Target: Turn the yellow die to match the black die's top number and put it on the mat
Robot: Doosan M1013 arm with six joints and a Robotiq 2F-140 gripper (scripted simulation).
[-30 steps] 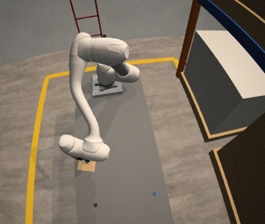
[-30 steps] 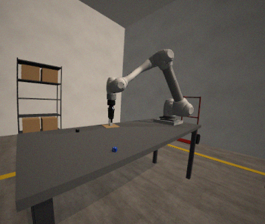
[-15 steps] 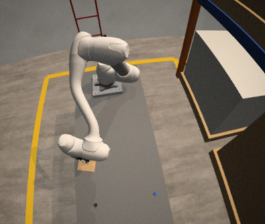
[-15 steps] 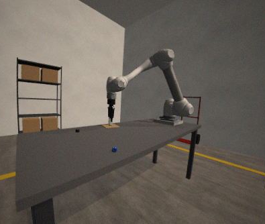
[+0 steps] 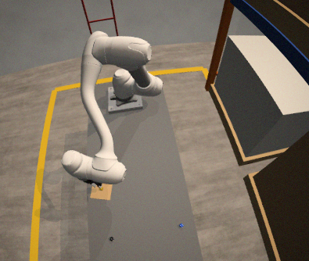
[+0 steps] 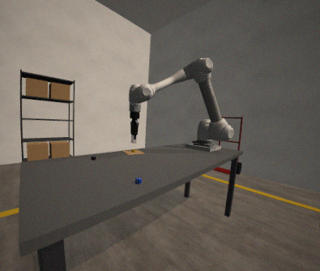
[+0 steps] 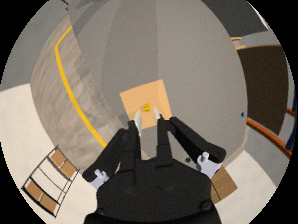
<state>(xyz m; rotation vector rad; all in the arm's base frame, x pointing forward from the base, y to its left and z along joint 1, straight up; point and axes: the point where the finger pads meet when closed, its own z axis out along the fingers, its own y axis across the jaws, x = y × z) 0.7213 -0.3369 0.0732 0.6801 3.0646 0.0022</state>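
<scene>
My gripper is now 100 mm above the yellow die. From my hand the other things lie so: blue die (430 mm to the left, 380 mm ahead, 100 mm below); tan mat (110 mm below); black die (340 mm ahead, 100 mm below, 10 mm to the right).
</scene>
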